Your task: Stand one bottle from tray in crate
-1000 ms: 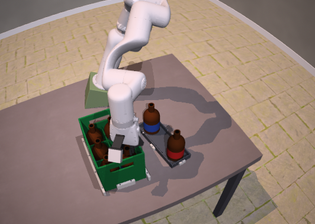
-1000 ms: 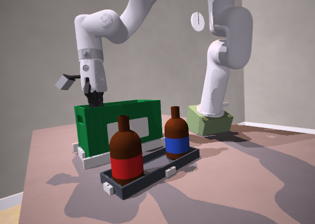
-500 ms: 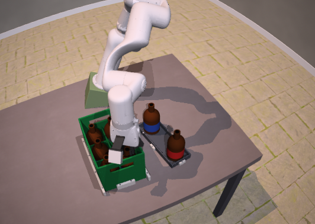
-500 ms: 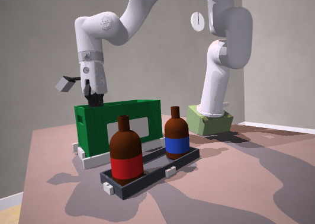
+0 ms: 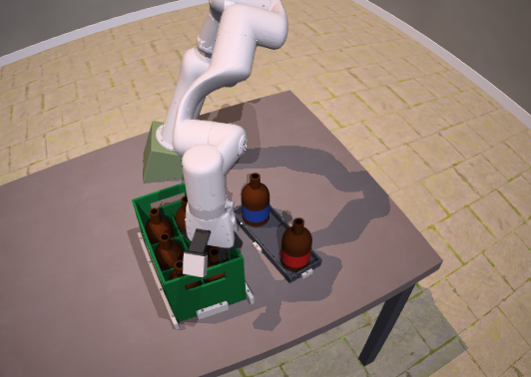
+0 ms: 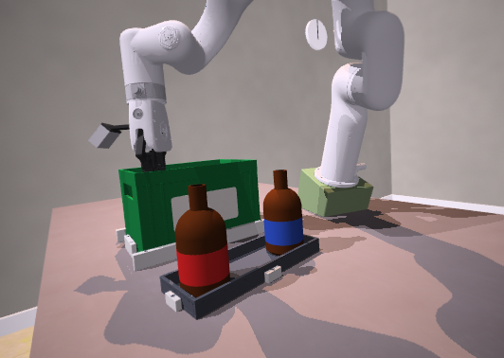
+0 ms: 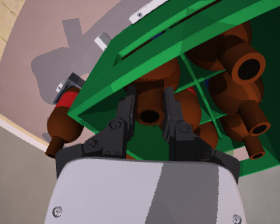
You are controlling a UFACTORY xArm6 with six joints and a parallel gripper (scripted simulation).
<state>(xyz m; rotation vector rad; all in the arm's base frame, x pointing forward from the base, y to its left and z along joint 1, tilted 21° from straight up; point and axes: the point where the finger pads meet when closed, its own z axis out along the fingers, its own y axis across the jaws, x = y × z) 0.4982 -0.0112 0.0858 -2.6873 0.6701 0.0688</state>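
My hand is 80 mm past the green crate, 80 mm above it and 60 mm to the left of it. The rest, counted from my hand: dark tray (180 mm to the left, 150 mm below, 120 mm behind).
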